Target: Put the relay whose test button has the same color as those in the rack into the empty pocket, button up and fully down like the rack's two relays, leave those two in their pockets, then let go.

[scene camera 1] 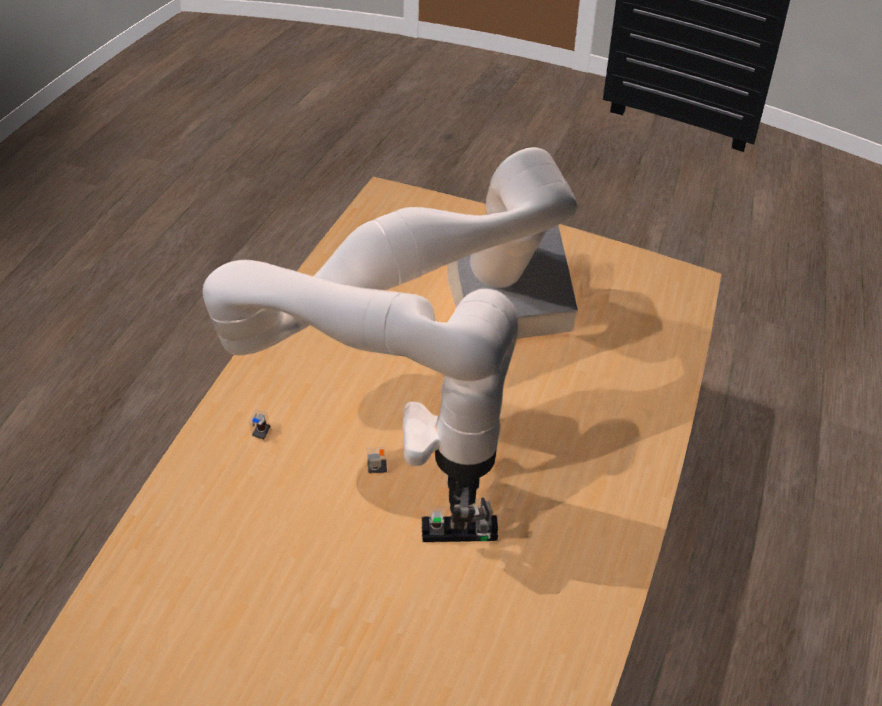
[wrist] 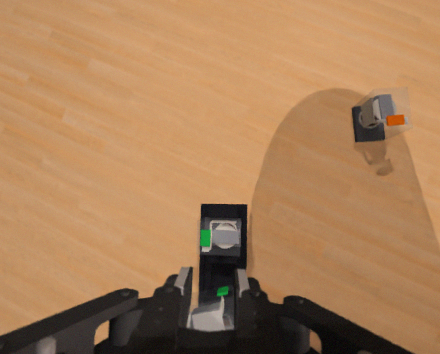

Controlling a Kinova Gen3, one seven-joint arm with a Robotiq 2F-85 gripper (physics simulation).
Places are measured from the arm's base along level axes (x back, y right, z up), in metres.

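Where they show: gripper, fingertip midpoint: (scene camera 1: 458, 517) (wrist: 213, 283); arm's base, link origin: (scene camera 1: 497, 262).
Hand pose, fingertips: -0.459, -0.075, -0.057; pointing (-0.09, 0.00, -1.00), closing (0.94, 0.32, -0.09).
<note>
Each offset is from my fingertips to the top centre of the thing, as dx, dy, dz.
The black rack @(+0.005, -0.002, -0.021) (scene camera 1: 459, 538) (wrist: 223, 210) lies on the table. One green-button relay @(-0.007, +0.028, +0.004) (scene camera 1: 436, 524) (wrist: 225, 236) sits in its left end pocket in the scene view, the upper one in the wrist view. Another green-button relay @(+0.009, -0.034, +0.002) (scene camera 1: 483, 527) is at its right end, partly behind the fingers. My gripper (scene camera 1: 463, 519) (wrist: 213, 283) is shut on a third green-button relay @(+0.012, -0.021, +0.020) (wrist: 210, 319), over the middle pocket. The held relay's button shows on its upper side in the wrist view; the end relay's shows on its left. The fingers hide its base, so its depth in the pocket cannot be told.
An orange-button relay @(+0.068, +0.144, +0.000) (scene camera 1: 376, 461) (wrist: 375, 117) stands on the table, behind and left of the rack in the scene view. A blue-button relay @(+0.068, +0.338, +0.000) (scene camera 1: 260, 425) stands farther left. The arm's base (scene camera 1: 548, 320) is at the back of the table.
</note>
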